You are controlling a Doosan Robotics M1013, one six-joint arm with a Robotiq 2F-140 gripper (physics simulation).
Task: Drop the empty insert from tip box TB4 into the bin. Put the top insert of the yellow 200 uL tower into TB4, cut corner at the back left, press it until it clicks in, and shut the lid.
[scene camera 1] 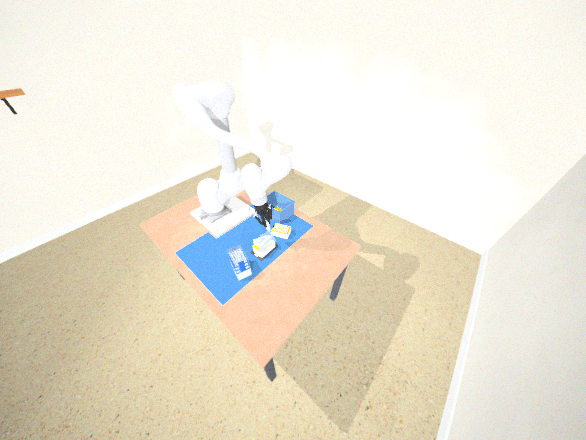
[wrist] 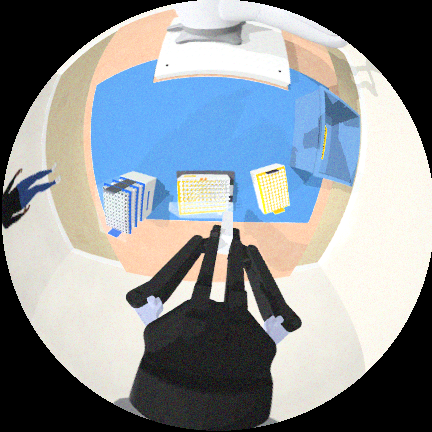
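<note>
Tip box TB4 (wrist: 203,195) (scene camera 1: 263,246) stands in the middle of the blue mat (wrist: 193,120) (scene camera 1: 213,264) with a yellow insert showing in its top. A pale translucent panel, apparently its lid (wrist: 176,209), lies along its near edge. My gripper (wrist: 226,218) (scene camera 1: 266,222) is shut with nothing between its fingers. Its tips hang just above the box's near right edge. The yellow 200 uL tower (wrist: 271,189) (scene camera 1: 281,230) stands to the right of the box. The blue bin (wrist: 342,153) (scene camera 1: 283,211) stands further right, with a yellow insert (wrist: 323,141) on edge inside.
A blue-and-white insert tower (wrist: 125,201) (scene camera 1: 240,262) stands left of TB4. The arm's white base plate (wrist: 221,60) (scene camera 1: 222,218) sits at the back of the pink table (scene camera 1: 283,303). A figure (wrist: 24,193) shows far left in the wrist view.
</note>
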